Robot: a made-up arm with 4 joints.
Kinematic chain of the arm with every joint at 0, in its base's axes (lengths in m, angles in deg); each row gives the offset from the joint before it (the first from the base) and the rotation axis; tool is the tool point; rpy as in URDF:
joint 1: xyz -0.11 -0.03 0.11 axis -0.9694 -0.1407 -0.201
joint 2: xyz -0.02 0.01 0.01 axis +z
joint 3: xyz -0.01 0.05 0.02 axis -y
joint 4: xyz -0.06 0 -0.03 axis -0.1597 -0.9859 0.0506
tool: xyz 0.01 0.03 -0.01 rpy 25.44 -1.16 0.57
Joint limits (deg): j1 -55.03..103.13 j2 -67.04..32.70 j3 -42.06..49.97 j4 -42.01..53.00
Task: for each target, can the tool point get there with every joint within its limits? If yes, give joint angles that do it. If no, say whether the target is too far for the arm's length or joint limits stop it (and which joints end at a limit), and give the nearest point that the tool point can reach.
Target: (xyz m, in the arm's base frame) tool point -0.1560 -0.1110 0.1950
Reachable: no: joint limits stop it (at a limit: joint 1, joint 3, joint 4) | nearest point -0.2216 -0.0583 0.1712 | short by 0.087 m
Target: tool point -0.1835 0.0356 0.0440
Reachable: yes | joints 41.49 9.67 -0.09 42.79
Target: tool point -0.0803 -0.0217 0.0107
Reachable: yes | joints 70.96 -43.16 20.21 -23.73
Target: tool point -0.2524 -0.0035 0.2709
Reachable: no: too far | nearest point -0.2044 -0.0137 0.2116 | short by 0.077 m
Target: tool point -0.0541 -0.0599 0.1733
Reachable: no: joint limits stop it (at a limit: joint 1, joint 2, joint 3, joint 4) | nearest point -0.0866 0.0069 0.2122 | short by 0.084 m
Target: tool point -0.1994 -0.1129 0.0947
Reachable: no: joint limits stop it (at a limit: joint 1, joint 2, joint 4) | nearest point -0.1817 -0.0724 0.0277 | short by 0.080 m
